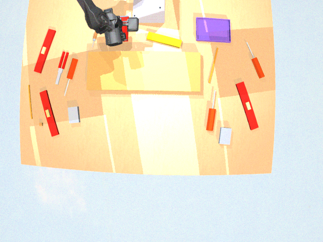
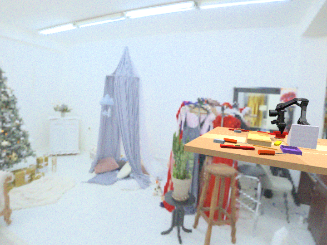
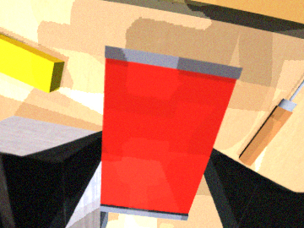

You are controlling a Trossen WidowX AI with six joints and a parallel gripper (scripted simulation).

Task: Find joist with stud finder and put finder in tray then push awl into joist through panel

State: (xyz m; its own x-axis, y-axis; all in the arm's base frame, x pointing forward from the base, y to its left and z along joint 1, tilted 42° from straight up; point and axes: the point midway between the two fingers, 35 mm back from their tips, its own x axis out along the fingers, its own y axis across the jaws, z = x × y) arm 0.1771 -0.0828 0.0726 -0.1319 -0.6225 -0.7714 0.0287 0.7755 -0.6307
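The red stud finder lies 2 cm below my gripper tip and 1 cm behind it. The rest, counted from my gripper tip: yellow block 20 cm to the left, 6 cm below, 5 cm ahead; then awl 14 cm to the right, 6 cm below, 2 cm ahead; then red two-handled tool 32 cm to the right, 16 cm ahead, 6 cm below.
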